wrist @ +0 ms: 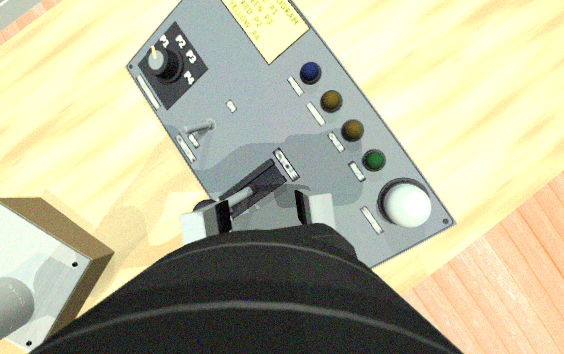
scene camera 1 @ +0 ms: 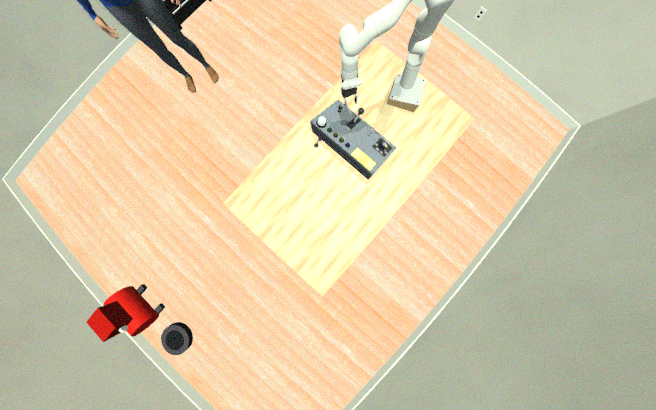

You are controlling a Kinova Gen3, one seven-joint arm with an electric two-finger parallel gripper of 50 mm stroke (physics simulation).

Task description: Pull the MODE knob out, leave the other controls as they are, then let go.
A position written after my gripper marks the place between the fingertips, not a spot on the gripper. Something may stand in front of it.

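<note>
In the wrist view I see my gripper [wrist: 263, 209], together with a grey control panel [wrist: 285, 114]. Scene camera 1 shows me the panel [scene camera 1: 351, 141] as well.
</note>
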